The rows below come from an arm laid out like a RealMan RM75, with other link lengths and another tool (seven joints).
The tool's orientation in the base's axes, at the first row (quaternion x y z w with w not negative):
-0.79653 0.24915 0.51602 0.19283
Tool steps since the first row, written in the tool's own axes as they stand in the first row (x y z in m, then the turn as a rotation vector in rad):
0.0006 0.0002 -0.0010 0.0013 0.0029 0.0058
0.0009 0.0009 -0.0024 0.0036 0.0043 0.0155
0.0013 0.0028 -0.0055 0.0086 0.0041 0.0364
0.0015 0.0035 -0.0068 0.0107 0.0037 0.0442
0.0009 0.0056 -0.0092 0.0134 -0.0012 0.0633
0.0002 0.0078 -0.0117 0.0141 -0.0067 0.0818
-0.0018 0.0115 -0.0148 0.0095 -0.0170 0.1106
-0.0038 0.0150 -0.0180 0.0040 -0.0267 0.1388
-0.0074 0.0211 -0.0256 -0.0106 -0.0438 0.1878
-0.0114 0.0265 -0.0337 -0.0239 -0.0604 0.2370
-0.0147 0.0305 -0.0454 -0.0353 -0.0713 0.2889
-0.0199 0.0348 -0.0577 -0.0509 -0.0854 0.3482
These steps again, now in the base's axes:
0.0008 -0.0008 -0.0002 -0.0055 0.0007 -0.0036
0.0015 -0.0023 0.0001 -0.0126 0.0046 -0.0096
0.0028 -0.0056 0.0008 -0.0259 0.0156 -0.0224
0.0034 -0.0069 0.0011 -0.0306 0.0199 -0.0274
0.0037 -0.0099 0.0025 -0.0406 0.0340 -0.0371
0.0039 -0.0129 0.0040 -0.0506 0.0487 -0.0448
0.0033 -0.0172 0.0069 -0.0669 0.0742 -0.0513
0.0028 -0.0214 0.0098 -0.0835 0.0989 -0.0569
0.0035 -0.0299 0.0158 -0.1139 0.1432 -0.0619
0.0048 -0.0380 0.0224 -0.1443 0.1869 -0.0682
0.0097 -0.0472 0.0298 -0.1794 0.2272 -0.0776
0.0143 -0.0565 0.0392 -0.2194 0.2750 -0.0859

